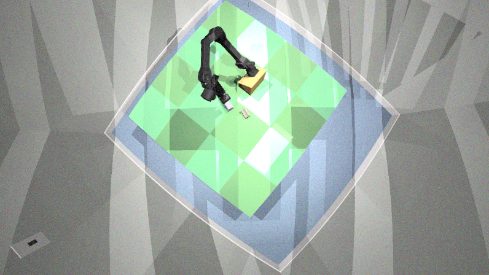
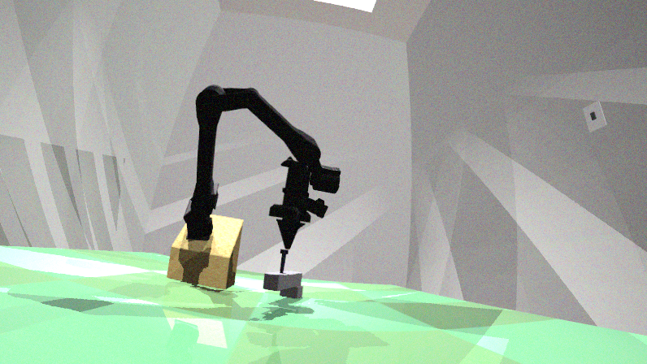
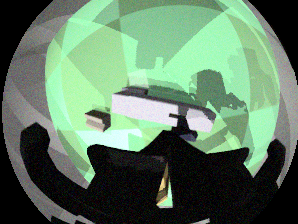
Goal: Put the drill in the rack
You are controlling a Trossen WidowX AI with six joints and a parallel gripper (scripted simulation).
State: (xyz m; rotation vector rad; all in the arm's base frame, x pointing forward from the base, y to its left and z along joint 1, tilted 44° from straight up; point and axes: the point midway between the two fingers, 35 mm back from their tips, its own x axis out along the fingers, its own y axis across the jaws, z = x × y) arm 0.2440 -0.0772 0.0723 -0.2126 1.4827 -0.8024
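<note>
The thin dark stem is 10 mm behind my gripper tip, 20 mm to the right of it and 30 mm below it. From my gripper tip the other things lie so: grey-tan rack: 10 mm ahead, 200 mm to the left, 110 mm below; light grey shape: 10 mm ahead, 10 mm to the left, 90 mm below.
</note>
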